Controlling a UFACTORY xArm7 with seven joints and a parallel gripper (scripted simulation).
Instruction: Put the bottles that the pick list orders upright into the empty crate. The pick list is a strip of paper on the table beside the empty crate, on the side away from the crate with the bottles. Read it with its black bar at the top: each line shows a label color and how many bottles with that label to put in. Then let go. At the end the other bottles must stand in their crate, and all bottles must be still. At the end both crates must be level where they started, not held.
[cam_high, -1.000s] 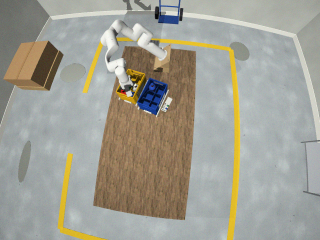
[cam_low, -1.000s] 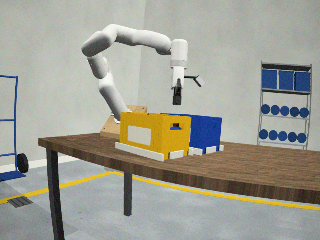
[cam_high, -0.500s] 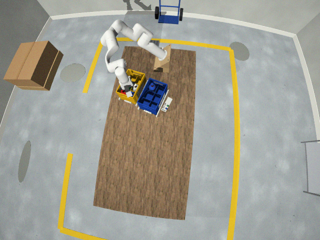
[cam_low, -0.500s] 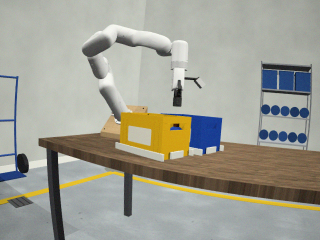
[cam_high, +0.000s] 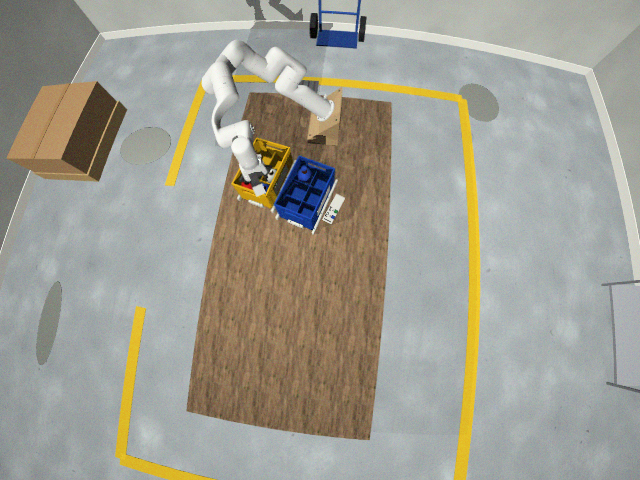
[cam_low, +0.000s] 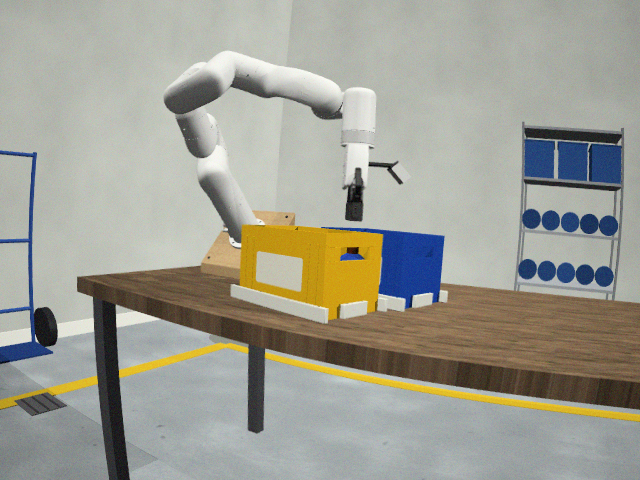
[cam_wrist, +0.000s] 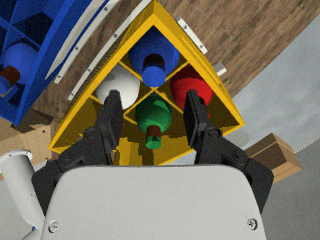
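The blue-label bottle lies 130 mm below my hand. Round my hand: white-label bottle (80 mm behind, 30 mm to the left, 130 mm below); red-label bottle (20 mm behind, 90 mm to the right, 130 mm below); yellow crate (100 mm behind, 20 mm to the right, 130 mm below).
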